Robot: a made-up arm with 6 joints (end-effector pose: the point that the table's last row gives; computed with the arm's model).
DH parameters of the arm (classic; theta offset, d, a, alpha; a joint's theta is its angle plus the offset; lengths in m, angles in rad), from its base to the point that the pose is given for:
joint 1: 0 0.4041 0 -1.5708
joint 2: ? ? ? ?
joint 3: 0 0 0 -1.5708
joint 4: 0 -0.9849 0 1.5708
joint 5: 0 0.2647 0 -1.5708
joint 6: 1.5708 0 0 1.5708
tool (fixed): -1.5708 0 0 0
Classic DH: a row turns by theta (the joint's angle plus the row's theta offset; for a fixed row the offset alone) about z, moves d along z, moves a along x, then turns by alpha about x.
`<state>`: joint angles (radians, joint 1 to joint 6).
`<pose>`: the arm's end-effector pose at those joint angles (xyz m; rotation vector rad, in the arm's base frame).
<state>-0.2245 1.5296 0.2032 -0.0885 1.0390 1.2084</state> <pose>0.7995 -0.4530 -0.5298 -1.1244 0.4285 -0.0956</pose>
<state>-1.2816 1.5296 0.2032 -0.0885 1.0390 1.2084</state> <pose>-0.0017 -0.9189 -0.5298 -0.7942 0.9859 -1.0159</pose>
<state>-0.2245 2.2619 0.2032 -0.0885 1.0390 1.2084</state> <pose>-0.0292 -0.2638 -0.8789 -0.9731 1.0507 0.3479</pose>
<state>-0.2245 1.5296 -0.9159 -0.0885 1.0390 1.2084</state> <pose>-0.1622 -0.2334 -0.1821 -0.8477 1.3647 0.5877</pose>
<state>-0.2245 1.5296 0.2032 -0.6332 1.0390 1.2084</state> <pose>0.6846 -0.3752 -0.5620 -0.8604 0.6883 -0.5393</pose>
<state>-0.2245 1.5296 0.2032 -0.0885 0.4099 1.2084</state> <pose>0.7995 -0.4530 -0.5298 -0.9520 0.9418 0.2977</pose>
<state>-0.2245 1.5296 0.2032 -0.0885 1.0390 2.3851</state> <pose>0.7995 -0.4530 -0.5298 -2.2775 0.4890 0.1891</pose>
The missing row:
joint 2: -1.5708 0 0.6652 3.1416
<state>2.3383 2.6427 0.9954 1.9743 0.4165 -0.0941</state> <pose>-0.4121 0.2774 -1.1806 1.1869 0.5827 -1.7371</pose>
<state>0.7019 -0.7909 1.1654 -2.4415 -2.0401 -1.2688</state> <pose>-0.6540 -0.2879 1.8486 -0.7709 1.2265 2.2220</pose>
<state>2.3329 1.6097 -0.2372 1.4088 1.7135 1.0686</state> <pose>-0.4162 0.4979 -0.6406 -0.4094 0.9827 -2.4330</pose>
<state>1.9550 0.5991 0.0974 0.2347 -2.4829 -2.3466</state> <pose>-0.2367 1.2723 0.5338 -0.4583 0.4289 -0.9678</pose>
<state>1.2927 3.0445 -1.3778 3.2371 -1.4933 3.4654</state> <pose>-0.3064 -0.1133 0.6930 1.7652 -2.4910 -0.6305</pose>
